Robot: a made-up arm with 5 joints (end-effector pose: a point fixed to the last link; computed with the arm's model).
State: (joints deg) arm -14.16 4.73 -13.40 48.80 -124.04
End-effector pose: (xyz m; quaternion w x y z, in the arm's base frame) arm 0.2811 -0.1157 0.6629 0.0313 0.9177 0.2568 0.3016
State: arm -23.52 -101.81 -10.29 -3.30 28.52
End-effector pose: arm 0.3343 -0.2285 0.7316 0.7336 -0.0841 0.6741 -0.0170
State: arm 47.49 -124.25 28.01 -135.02 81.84
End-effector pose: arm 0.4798 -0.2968 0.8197 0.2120 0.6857 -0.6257 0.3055
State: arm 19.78 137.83 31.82 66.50 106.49
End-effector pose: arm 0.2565 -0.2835 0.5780 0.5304 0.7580 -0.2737 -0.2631
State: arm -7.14 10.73 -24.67 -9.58 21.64
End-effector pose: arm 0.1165 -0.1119 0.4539 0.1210 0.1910 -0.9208 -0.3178
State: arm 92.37 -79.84 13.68 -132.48 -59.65
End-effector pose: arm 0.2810 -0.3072 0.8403 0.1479 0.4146 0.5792 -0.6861
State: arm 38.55 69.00 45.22 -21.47 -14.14
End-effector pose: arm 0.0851 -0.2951 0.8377 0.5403 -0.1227 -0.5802 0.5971
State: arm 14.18 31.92 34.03 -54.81 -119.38
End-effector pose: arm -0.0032 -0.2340 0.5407 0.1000 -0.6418 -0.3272 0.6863
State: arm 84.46 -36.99 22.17 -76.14 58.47
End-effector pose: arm 0.2950 -0.3733 0.9877 0.3713 0.2602 -0.7015 0.5498
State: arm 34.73 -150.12 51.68 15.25 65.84
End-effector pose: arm 0.0045 -0.3153 0.8143 0.7716 0.1523 0.0883 -0.6113
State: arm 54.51 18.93 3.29 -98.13 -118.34
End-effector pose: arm -0.0311 -0.2470 0.5663 0.2433 -0.6470 -0.1886 0.6976
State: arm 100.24 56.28 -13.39 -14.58 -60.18
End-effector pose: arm 0.0773 -0.3074 0.7829 0.1285 0.6614 0.4996 -0.5445
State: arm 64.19 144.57 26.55 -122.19 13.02
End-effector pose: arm 0.1846 -0.0024 1.0243 0.6776 -0.4917 0.3549 -0.4161
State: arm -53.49 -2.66 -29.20 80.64 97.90
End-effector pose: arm 0.0803 -0.1958 0.5195 0.4139 -0.1620 0.8958 0.0027
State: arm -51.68 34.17 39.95 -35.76 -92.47
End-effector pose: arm -0.0403 0.0125 0.5815 0.5013 -0.3462 -0.7134 0.3463
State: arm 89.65 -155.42 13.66 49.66 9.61
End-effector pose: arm 0.0829 -0.1285 0.9761 0.7857 -0.4525 -0.3690 0.2046
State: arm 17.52 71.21 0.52 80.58 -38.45
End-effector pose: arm 0.1504 -0.2240 0.7291 0.2162 0.3451 0.8678 -0.2848
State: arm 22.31 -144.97 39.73 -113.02 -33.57
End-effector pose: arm 0.3523 -0.2095 0.7444 0.3806 0.2341 0.8946 -0.0021
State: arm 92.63 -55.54 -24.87 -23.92 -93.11
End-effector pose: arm 0.3845 -0.1231 0.7385 0.5558 0.1867 0.7897 -0.1808
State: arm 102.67 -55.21 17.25 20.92 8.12
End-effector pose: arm 0.1942 -0.0570 1.0112 0.6124 -0.4253 0.2032 -0.6347
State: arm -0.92 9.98 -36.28 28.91 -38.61
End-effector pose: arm 0.1644 -0.0905 0.5445 0.0300 0.4633 0.8428 0.2723
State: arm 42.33 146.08 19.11 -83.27 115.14
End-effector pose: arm -0.0189 -0.0344 1.0852 0.3508 -0.3742 -0.1307 -0.8484
